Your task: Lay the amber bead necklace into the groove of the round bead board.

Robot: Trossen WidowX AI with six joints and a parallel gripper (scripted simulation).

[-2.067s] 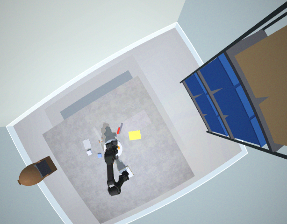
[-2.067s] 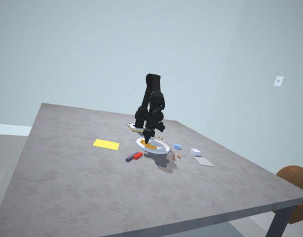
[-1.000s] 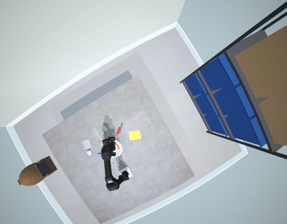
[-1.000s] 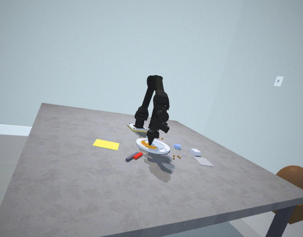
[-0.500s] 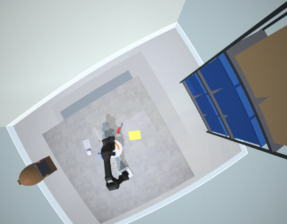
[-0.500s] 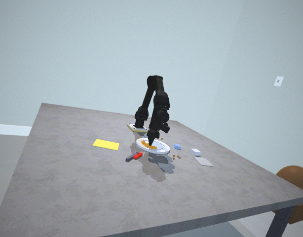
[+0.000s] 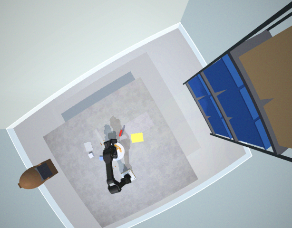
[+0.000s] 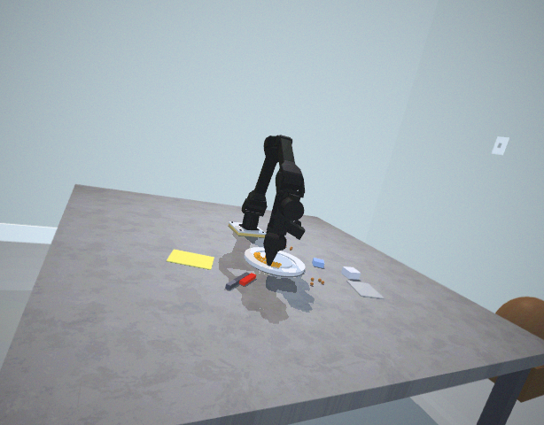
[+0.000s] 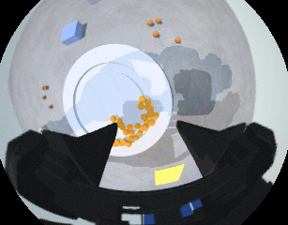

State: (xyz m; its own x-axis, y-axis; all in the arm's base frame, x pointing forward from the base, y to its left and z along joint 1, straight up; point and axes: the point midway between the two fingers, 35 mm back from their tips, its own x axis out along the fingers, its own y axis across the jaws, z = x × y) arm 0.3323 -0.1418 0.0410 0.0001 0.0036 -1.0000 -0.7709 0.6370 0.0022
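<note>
The round white bead board is 4 cm behind my gripper tip, 5 cm to the left of it and 2 cm below it. Also, from my gripper tip: yellow sheet: 8 cm behind, 22 cm to the right, 2 cm below; then blue block: 22 cm to the left, 2 cm below; then grey tool: 7 cm ahead, 14 cm to the right, 2 cm below.
</note>
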